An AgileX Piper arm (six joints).
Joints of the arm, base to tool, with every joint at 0 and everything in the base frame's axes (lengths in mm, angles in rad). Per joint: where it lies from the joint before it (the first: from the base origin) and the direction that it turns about. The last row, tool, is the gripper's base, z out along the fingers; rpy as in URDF.
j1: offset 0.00 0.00 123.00 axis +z
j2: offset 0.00 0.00 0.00 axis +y
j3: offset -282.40 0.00 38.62 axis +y
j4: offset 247.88 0.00 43.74 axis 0.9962 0 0.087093
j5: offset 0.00 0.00 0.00 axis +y
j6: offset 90.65 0.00 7.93 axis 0.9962 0 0.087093
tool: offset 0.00 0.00 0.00 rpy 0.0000 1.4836 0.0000
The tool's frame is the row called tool.
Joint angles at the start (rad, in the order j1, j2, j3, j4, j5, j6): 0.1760 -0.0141 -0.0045 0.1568 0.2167 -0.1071
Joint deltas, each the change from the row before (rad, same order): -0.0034 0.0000 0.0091 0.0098 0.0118 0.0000; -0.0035 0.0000 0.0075 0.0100 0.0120 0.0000; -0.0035 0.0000 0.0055 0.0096 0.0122 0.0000; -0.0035 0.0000 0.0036 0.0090 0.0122 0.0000; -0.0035 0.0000 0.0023 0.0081 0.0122 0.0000; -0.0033 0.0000 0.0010 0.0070 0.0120 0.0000; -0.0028 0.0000 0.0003 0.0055 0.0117 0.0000; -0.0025 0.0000 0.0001 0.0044 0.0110 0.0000; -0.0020 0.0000 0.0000 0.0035 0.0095 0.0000
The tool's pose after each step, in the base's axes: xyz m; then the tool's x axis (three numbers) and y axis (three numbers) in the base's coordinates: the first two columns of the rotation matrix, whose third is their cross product. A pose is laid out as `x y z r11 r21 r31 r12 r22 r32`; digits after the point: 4 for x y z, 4 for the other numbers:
0.0533 0.0128 0.1921 -0.1378 0.0320 -0.9899 -0.2010 0.9778 0.0596
0.0534 0.0130 0.1885 -0.1582 0.0383 -0.9867 -0.1992 0.9775 0.0699
0.0533 0.0132 0.1856 -0.1768 0.0446 -0.9832 -0.1973 0.9771 0.0798
0.0532 0.0134 0.1833 -0.1932 0.0507 -0.9798 -0.1954 0.9767 0.0891
0.0530 0.0136 0.1815 -0.2082 0.0562 -0.9765 -0.1935 0.9762 0.0975
0.0528 0.0138 0.1802 -0.2215 0.0609 -0.9733 -0.1919 0.9758 0.1047
0.0526 0.0139 0.1791 -0.2335 0.0642 -0.9702 -0.1906 0.9754 0.1104
0.0523 0.0141 0.1781 -0.2446 0.0666 -0.9673 -0.1895 0.9751 0.1150
0.0521 0.0142 0.1774 -0.2539 0.0684 -0.9648 -0.1888 0.9748 0.1187

